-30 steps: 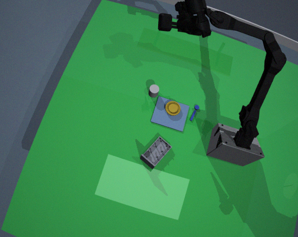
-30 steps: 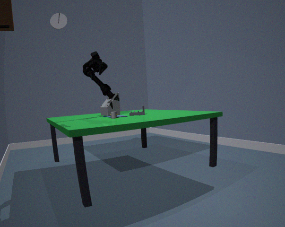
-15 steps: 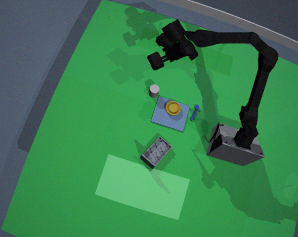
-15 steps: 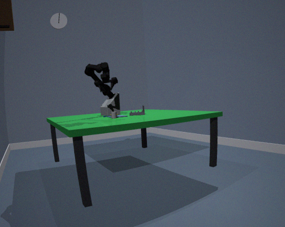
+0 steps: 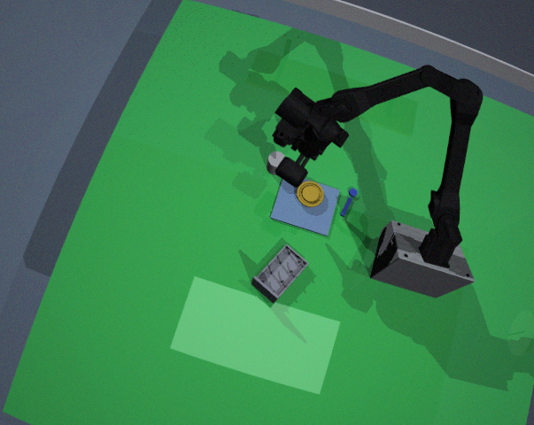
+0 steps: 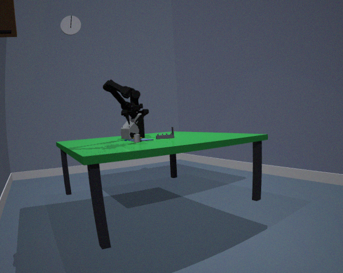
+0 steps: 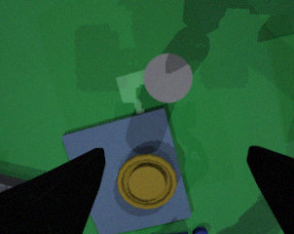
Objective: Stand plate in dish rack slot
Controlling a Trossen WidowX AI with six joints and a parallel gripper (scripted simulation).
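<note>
Now: gripper tip 10 cm above the yellow plate, 6 cm past it and 4 cm to the right of it. From my gripper tip the other things lie so: dish rack: 26 cm to the left, 9 cm below, 3 cm behind; then cup: 9 cm below, 4 cm ahead, 2 cm to the right; then blue mat: 11 cm below, 6 cm to the left, 5 cm behind.
</note>
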